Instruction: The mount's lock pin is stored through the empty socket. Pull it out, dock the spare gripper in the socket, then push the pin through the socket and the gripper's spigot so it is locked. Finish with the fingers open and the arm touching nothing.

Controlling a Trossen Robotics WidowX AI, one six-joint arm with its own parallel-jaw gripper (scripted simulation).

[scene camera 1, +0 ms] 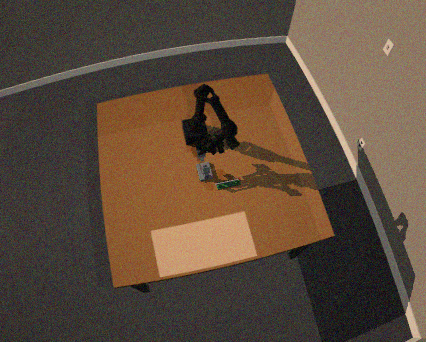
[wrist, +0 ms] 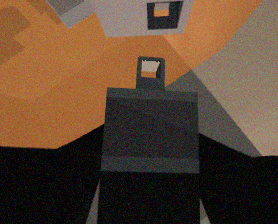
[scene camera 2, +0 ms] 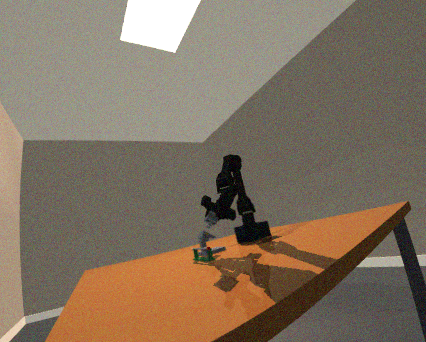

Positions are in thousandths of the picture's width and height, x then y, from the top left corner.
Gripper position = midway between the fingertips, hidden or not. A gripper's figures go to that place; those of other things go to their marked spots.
Labels:
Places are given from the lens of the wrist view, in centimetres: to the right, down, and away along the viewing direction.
my gripper (wrist: 523, 574): 1, 1, 12
spare gripper (wrist: 541, 712): 1, 3, 8

